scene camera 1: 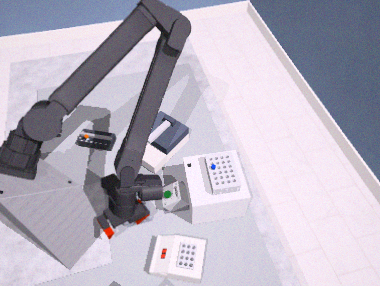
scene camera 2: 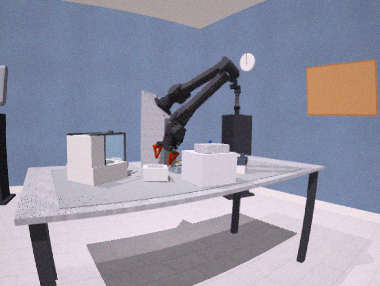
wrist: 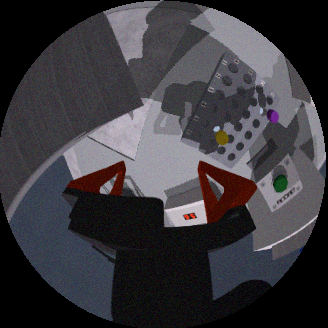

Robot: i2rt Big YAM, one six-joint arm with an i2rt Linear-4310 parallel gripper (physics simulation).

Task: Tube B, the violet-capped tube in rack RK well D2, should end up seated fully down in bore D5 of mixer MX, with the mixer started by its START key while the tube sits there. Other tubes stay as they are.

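Pixels of known places: gripper, fingertip midpoint: (scene camera 1: 123,230) (scene camera 2: 162,161) (wrist: 161,164); arm's base, origin of the base link: (scene camera 1: 15,165) (scene camera 2: 161,107).
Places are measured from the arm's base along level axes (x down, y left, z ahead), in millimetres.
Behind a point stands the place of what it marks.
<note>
Rack RK (wrist: 227,163) @[y 2, x 333, z 280 mm] is ahead of the fingers in the wrist view, partly in shadow; my gripper mostly hides it in scene camera 1. Tube B's violet cap (wrist: 272,116) @[y 84, x 309, z 254 mm] shows at the rack's right side; its well letters are unreadable. A yellow-capped tube (wrist: 222,137) @[y 24, x 309, z 232 mm] stands nearer the fingers. My gripper (scene camera 1: 125,226) @[y -49, x 310, z 206 mm] (scene camera 2: 164,161) @[y -49, x 310, z 206 mm] (wrist: 161,164) @[y -49, x 310, z 206 mm] is open and empty, above the rack area, with tube B off to the right of its fingers. The mixer MX appears to be the white box (scene camera 1: 207,205) @[y -17, x 236, z 469 mm] (scene camera 2: 209,167) @[y 31, x 281, z 598 mm] with a many-holed block. The green START key (scene camera 1: 167,194) @[y 57, x 293, z 346 mm] (wrist: 280,183) @[y 59, x 294, z 343 mm] is beside it.
A blue-capped tube (scene camera 1: 213,167) @[y 81, x 180, z 494 mm] (scene camera 2: 210,142) @[y 83, x 187, z 501 mm] stands in the white box's block. A white device with a red display (scene camera 1: 164,253) @[y -128, x 312, z 334 mm] (wrist: 189,216) @[y -127, x 313, z 332 mm] is nearby. A dark-lidded device (scene camera 1: 171,134) @[y 300, x 282, z 365 mm] and a black rack (scene camera 1: 96,140) @[y 328, x 333, z 75 mm] stand further off. A glass-fronted unit (scene camera 2: 86,159) @[y -457, x 255, z 451 mm] stands at the left.
</note>
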